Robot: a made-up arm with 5 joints. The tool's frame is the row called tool. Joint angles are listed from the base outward.
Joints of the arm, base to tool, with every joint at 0 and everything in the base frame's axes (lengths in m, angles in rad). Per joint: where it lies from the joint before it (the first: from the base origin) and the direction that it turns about. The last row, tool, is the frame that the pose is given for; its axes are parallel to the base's.
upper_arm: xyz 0 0 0.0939 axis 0 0 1
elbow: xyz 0.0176 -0.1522 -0.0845 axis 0 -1 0
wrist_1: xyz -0.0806 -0.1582 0.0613 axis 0 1 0
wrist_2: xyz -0.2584 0.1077 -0.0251 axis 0 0 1
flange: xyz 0.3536 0.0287 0.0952 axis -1 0 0
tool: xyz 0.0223 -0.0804 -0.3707
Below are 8 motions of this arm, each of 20 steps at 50 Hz.
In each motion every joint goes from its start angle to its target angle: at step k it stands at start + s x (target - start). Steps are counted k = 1, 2, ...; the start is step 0. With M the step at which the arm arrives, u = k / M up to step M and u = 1 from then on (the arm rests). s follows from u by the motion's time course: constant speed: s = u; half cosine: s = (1 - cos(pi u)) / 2; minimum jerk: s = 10 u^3 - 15 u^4 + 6 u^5.
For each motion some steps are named. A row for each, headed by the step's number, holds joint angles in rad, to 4 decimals.
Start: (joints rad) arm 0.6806 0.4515 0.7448 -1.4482 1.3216
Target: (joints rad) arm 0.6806 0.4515 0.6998 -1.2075 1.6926
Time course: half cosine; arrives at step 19
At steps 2, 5, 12, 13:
2: 0.6806 0.4515 0.7436 -1.4417 1.3317
5: 0.6806 0.4515 0.7375 -1.4094 1.3815
12: 0.6806 0.4515 0.7133 -1.2795 1.5816
13: 0.6806 0.4515 0.7100 -1.2620 1.6086

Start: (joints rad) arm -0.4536 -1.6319 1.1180 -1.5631 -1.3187
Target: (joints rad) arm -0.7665 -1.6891 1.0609 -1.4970 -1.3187
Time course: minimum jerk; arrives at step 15
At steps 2, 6, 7, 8, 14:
2: -0.4596 -1.6330 1.1169 -1.5618 -1.3187
6: -0.5529 -1.6501 1.0999 -1.5421 -1.3187
7: -0.5906 -1.6569 1.0930 -1.5342 -1.3187
8: -0.6295 -1.6641 1.0859 -1.5259 -1.3187
14: -0.7657 -1.6889 1.0611 -1.4972 -1.3187

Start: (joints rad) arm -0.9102 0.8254 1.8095 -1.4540 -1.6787
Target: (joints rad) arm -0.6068 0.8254 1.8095 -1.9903 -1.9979
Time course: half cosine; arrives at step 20
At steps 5, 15, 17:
5: -0.8658 0.8254 1.8095 -1.5325 -1.7254
15: -0.6512 0.8254 1.8095 -1.9118 -1.9512
17: -0.6233 0.8254 1.8095 -1.9611 -1.9805

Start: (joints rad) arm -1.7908 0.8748 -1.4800 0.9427 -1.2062
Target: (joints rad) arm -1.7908 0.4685 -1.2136 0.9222 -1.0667
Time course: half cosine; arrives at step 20
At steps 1, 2, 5, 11, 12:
1: -1.7908 0.8723 -1.4784 0.9426 -1.2053
2: -1.7908 0.8649 -1.4735 0.9422 -1.2028
5: -1.7908 0.8153 -1.4410 0.9397 -1.1858
11: -1.7908 0.6399 -1.3260 0.9308 -1.1255
12: -1.7908 0.6089 -1.3056 0.9293 -1.1149

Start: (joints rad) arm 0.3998 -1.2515 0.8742 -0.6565 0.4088
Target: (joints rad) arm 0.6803 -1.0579 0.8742 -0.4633 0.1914
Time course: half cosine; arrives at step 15
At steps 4, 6, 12, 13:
4: 0.4462 -1.2195 0.8742 -0.6245 0.3728
6: 0.4967 -1.1846 0.8742 -0.5898 0.3337
12: 0.6535 -1.0764 0.8742 -0.4817 0.2122
13: 0.6682 -1.0663 0.8742 -0.4717 0.2008

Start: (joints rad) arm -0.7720 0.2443 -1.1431 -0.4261 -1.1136
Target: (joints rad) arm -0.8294 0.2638 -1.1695 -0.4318 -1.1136
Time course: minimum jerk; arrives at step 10
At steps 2, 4, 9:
2: -0.7753 0.2454 -1.1446 -0.4264 -1.1136
4: -0.7902 0.2505 -1.1515 -0.4279 -1.1136
9: -0.8289 0.2636 -1.1693 -0.4318 -1.1136

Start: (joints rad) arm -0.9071 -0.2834 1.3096 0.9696 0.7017
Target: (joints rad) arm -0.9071 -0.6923 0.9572 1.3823 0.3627
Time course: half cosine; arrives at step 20
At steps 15, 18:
15: -0.9071 -0.6324 1.0088 1.3219 0.4123
18: -0.9071 -0.6823 0.9658 1.3722 0.3710

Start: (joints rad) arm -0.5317 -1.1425 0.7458 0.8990 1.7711
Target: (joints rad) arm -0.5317 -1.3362 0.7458 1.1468 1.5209
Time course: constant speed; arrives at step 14
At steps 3, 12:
3: -0.5317 -1.1840 0.7458 0.9521 1.7175
12: -0.5317 -1.3085 0.7458 1.1114 1.5566

